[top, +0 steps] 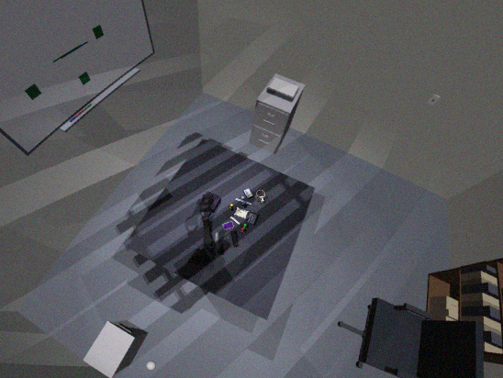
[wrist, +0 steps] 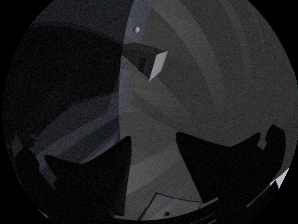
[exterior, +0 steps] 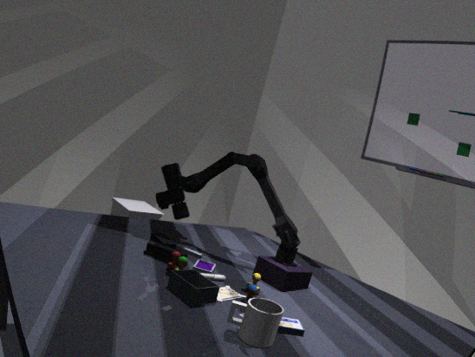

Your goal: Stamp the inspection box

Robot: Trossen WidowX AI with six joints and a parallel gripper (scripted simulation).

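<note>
My gripper tip is now 240 mm short of the green-knobbed stamp, 500 mm to the right of it and 110 mm above it. Round my gripper tip: dark box: 210 mm ahead, 360 mm to the left, 120 mm below; purple ink pad: 110 mm ahead, 430 mm to the left, 130 mm below; red-knobbed stamp: 240 mm ahead, 450 mm to the left, 110 mm below.
</note>
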